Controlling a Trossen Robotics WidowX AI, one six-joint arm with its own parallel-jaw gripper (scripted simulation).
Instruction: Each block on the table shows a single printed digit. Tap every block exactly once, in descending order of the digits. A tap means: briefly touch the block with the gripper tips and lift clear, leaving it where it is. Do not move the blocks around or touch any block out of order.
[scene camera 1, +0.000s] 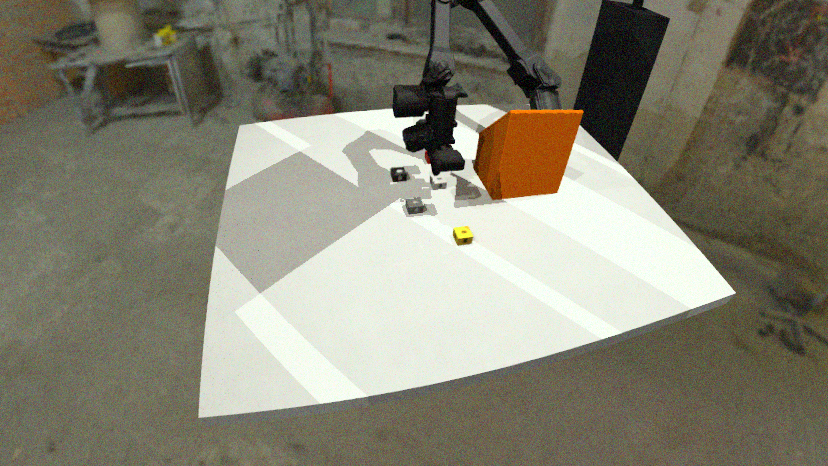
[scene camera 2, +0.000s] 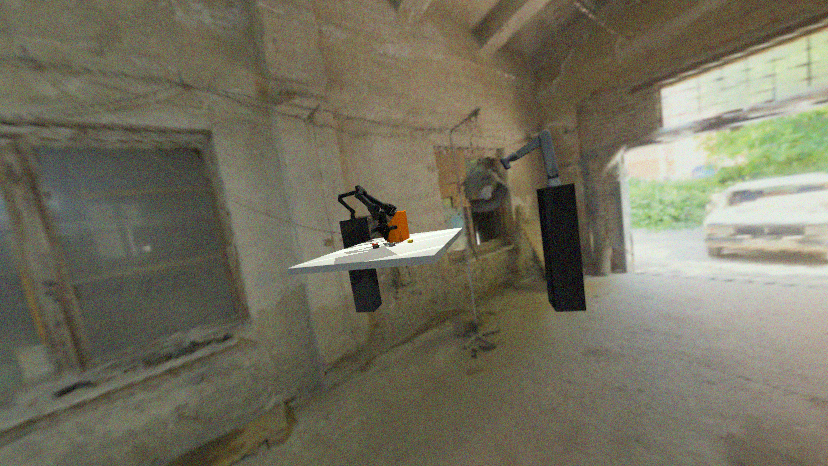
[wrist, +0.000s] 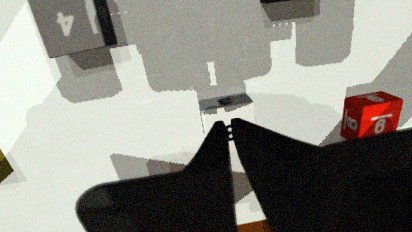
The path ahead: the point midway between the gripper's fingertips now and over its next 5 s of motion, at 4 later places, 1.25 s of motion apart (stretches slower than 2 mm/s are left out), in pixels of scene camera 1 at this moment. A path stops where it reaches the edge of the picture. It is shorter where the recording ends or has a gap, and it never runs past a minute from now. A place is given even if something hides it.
The gripper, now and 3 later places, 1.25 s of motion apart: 435, 174; 432, 141; 396, 166; 460, 200
